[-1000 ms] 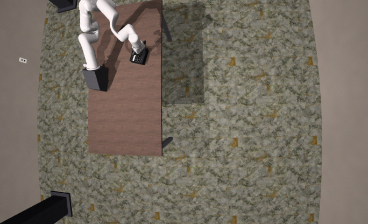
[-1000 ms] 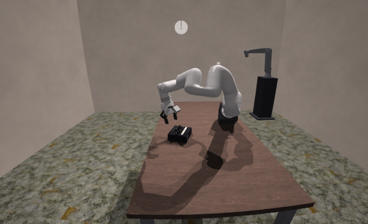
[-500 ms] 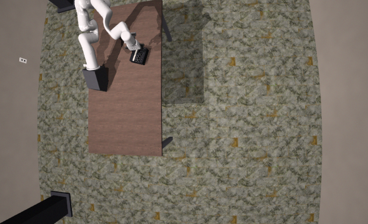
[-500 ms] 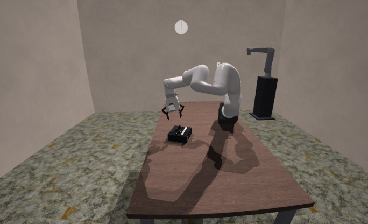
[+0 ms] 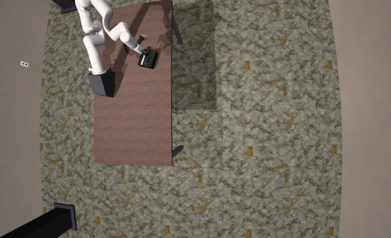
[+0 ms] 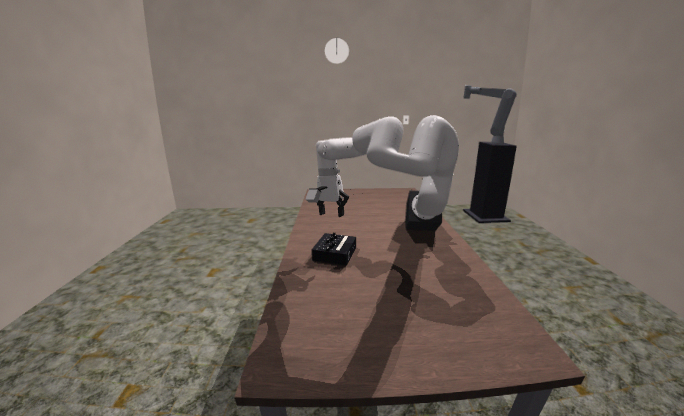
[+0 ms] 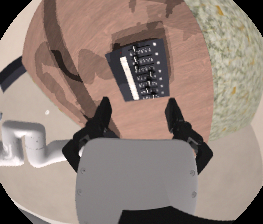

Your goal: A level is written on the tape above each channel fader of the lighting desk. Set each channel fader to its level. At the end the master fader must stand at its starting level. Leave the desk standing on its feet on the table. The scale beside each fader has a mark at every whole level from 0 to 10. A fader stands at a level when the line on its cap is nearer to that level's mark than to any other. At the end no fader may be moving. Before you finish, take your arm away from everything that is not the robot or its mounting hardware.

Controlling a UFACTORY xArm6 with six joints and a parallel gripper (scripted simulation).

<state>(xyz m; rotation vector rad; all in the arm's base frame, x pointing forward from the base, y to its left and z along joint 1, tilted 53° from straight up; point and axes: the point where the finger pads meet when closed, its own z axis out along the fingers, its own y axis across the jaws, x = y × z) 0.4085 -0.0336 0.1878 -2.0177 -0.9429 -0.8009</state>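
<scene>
Right now my hand is 120 mm above the fader cap and 20 mm to the left of it.
</scene>
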